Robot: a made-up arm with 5 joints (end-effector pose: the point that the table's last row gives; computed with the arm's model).
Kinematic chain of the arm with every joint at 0, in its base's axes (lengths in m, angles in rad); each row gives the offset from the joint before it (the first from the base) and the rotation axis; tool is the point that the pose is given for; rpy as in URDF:
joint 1: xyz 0 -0.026 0.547 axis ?
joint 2: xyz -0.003 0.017 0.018 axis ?
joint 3: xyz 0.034 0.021 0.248 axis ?
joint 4: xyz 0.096 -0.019 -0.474 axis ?
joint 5: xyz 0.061 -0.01 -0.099 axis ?
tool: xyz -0.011 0.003 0.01 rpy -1.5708 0 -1.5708
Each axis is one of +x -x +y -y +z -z.
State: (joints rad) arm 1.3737 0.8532 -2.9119 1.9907 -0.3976
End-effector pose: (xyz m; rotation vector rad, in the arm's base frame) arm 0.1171 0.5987 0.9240 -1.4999 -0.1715 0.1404
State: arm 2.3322 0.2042 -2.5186 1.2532 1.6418
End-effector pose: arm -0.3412 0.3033 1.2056 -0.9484 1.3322 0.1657
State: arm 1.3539 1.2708 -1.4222 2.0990 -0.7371
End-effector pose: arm 0.0627 0.2765 0.1372 2.6176 -0.4816 -1.0738
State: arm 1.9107 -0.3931 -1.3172 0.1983 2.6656
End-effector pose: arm -0.1716 0.4251 1.0349 -0.4691 2.6210 0.0321
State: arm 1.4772 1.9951 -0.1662 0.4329 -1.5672
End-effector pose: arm -0.0335 -0.4038 0.4721 1.8215 -0.7512 -1.8772
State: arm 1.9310 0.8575 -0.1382 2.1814 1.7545
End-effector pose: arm 0.0238 -0.1438 0.3524 1.0993 1.4935 1.7861
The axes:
joint 1: +z
joint 2: +y
joint 3: +y
joint 4: +y
joint 5: -z

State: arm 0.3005 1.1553 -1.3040 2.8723 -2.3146
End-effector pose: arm 0.2927 0.0635 0.2339 0.0668 1.6137 2.0063
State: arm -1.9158 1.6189 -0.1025 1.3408 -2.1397
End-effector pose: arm 0.1037 0.2680 0.4648 1.2811 0.6322 0.3581
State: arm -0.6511 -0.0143 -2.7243 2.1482 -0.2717
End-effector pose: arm 0.1771 -0.1497 1.2408 -0.7783 0.9044 -1.8709
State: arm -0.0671 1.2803 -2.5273 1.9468 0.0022
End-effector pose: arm 0.7044 -0.0613 0.4434 -1.6533 1.7699 -0.8249
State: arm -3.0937 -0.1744 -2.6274 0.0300 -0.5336
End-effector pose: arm -0.0401 -0.0339 1.3951 1.2087 0.5538 1.0722
